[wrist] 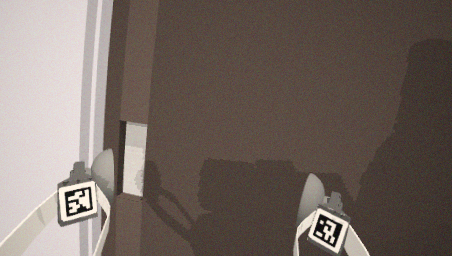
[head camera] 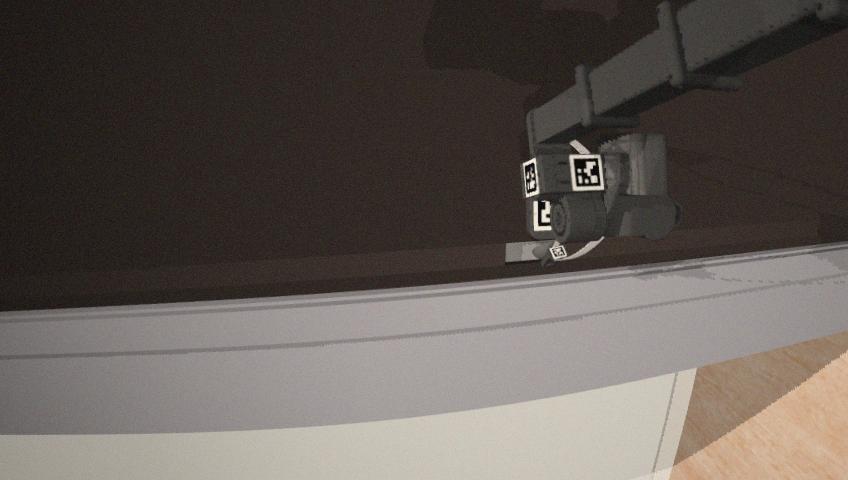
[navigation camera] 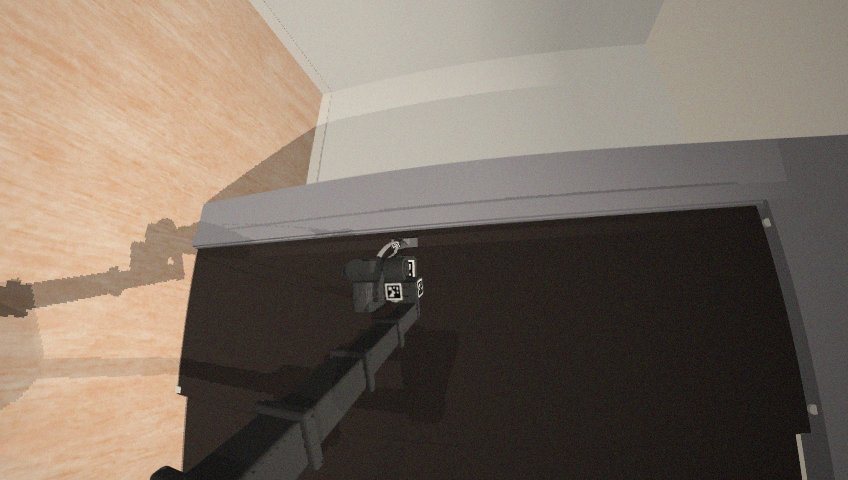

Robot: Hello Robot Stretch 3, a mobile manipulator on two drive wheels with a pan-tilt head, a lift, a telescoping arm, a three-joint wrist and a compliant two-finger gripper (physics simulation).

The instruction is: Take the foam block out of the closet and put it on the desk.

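Places are measured from the robot's base along level axes (x ahead, y right, z down), in metres.
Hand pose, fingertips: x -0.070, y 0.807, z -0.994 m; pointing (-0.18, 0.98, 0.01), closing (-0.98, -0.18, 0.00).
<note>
Each offset is from my fingertips to the centre of the thing. "pt": to the spot under its first point. Level surfaces: height alone.
A large dark brown panel, seemingly the closet's [head camera: 238,148] [navigation camera: 595,327] [wrist: 250,75], fills much of all three views. Near its edge is a small pale rectangular recess or cutout @(pt dz -0.002, dx +0.074, dy +0.103 m) [head camera: 518,252] [navigation camera: 411,242] [wrist: 135,155]. My gripper [head camera: 538,223] [navigation camera: 404,261] [wrist: 209,181] is open wide with nothing between its fingers, in front of the panel. In the wrist view, its left fingertip is just left of the recess's lower part, and its right fingertip is over the dark panel. In the head view, one finger overlaps the recess's end. Contact cannot be told. The foam block and desk cannot be made out.
A pale grey-lilac border [head camera: 297,386] [navigation camera: 535,172] [wrist: 40,100] runs along the panel's edge. My arm [head camera: 630,95] [navigation camera: 279,440] extends across the panel. Wood floor @(dz +0.994 m) [head camera: 785,416] [navigation camera: 119,118] and a pale wall [navigation camera: 476,35] lie beyond. Small light knobs @(pt dz -1.076, dx +0.061, dy +0.099 m) [navigation camera: 766,221] sit at the right edge.
</note>
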